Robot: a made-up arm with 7 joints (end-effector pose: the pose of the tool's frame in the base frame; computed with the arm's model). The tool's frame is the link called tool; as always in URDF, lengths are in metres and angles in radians. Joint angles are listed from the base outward.
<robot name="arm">
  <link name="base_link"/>
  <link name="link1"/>
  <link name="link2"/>
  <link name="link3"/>
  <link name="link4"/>
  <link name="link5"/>
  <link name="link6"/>
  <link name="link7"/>
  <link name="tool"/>
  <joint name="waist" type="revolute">
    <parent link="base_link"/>
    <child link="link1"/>
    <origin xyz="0.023 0.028 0.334" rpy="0 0 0"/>
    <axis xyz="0 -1 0"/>
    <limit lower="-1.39" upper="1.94"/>
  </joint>
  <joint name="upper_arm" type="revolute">
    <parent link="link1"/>
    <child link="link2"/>
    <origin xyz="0.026 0.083 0.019" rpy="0 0 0"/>
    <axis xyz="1 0 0"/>
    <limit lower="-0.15" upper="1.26"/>
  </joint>
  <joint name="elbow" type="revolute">
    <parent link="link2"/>
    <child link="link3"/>
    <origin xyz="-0.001 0.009 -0.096" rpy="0 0 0"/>
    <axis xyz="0 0 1"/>
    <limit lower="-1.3" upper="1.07"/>
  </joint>
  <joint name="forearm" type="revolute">
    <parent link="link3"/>
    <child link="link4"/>
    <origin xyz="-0.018 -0.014 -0.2" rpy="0 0 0"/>
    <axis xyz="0 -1 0"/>
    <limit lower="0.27" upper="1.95"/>
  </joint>
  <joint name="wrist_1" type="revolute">
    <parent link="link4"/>
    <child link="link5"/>
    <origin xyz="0.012 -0.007 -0.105" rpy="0 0 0"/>
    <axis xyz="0 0 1"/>
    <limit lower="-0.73" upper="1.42"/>
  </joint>
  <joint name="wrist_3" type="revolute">
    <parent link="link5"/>
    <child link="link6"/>
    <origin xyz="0.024 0.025 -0.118" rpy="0 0 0"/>
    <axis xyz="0 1 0"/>
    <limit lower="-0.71" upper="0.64"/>
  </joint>
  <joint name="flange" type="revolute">
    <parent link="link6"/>
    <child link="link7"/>
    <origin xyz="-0.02 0.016 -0.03" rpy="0 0 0"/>
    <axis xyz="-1 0 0"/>
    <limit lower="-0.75" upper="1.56"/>
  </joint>
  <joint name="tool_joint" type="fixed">
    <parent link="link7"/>
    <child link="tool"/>
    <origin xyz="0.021 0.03 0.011" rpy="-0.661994 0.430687 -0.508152"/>
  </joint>
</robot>
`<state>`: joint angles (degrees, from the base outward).
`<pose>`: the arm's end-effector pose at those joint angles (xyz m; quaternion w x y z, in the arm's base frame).
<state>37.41 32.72 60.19 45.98 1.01 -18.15 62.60</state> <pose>0.2428 0.5348 0.1992 0.7317 0.0829 -0.6041 -0.3046</pose>
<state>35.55 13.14 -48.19 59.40 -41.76 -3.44 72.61</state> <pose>0.4117 0.0204 0.1365 0.3121 0.0607 0.2397 -0.9173</pose>
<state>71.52 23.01 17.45 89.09 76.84 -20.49 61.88</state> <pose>0.3401 0.3536 0.4966 0.1465 -0.0461 0.8706 0.4674</pose>
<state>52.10 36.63 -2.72 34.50 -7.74 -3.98 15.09</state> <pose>0.4027 0.4333 0.2800 0.8753 0.1951 -0.3096 -0.3162</pose>
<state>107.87 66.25 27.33 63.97 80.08 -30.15 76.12</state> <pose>-0.0061 0.5785 0.5265 0.2185 -0.5261 0.7659 0.2979</pose>
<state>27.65 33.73 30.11 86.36 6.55 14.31 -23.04</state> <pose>0.2495 0.3980 0.3059 0.7768 0.2887 -0.5475 0.1163</pose>
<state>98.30 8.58 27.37 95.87 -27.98 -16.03 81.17</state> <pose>0.1384 0.2715 0.5972 0.3127 0.5838 -0.5629 -0.4945</pose>
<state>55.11 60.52 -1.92 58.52 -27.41 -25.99 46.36</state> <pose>0.2955 0.4364 0.4788 0.6476 0.4885 -0.1026 -0.5757</pose>
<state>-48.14 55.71 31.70 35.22 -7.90 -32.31 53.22</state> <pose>0.0398 0.5795 0.1244 0.8014 -0.1045 0.2903 -0.5124</pose>
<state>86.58 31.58 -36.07 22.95 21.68 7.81 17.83</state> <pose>0.4569 0.3893 0.4336 0.8395 0.0889 -0.4089 -0.3465</pose>
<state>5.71 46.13 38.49 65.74 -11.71 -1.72 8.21</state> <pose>0.2067 0.4920 0.2623 0.8793 0.3769 -0.2470 -0.1542</pose>
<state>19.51 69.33 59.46 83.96 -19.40 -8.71 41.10</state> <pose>0.0863 0.4393 0.5211 0.6845 0.6326 -0.2507 -0.2615</pose>
